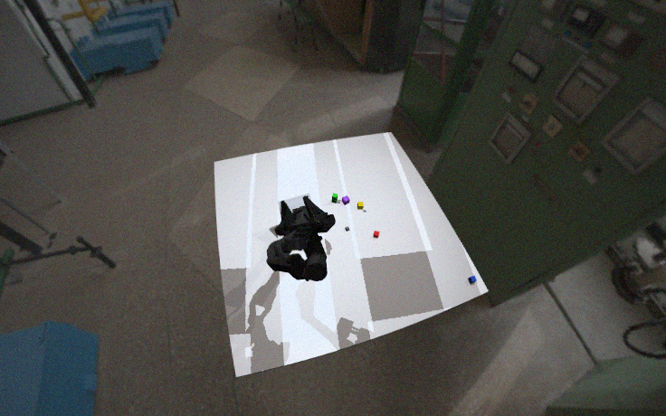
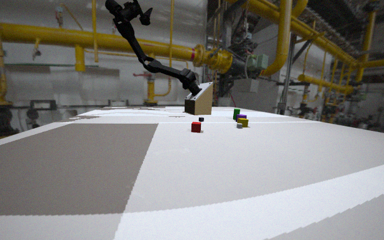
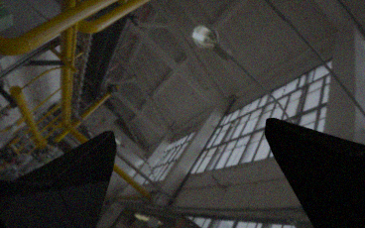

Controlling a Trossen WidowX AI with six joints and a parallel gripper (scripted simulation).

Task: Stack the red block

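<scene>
My gripper tip is now 64 cm above the red block, 44 cm short of it and 14 cm to the right of it. Round my gripper tip: yellow block (64 cm below, 43 cm ahead, 34 cm to the left); small black block (64 cm below, 30 cm ahead, 22 cm to the left); purple block (63 cm below, 40 cm to the left, 36 cm ahead).
</scene>
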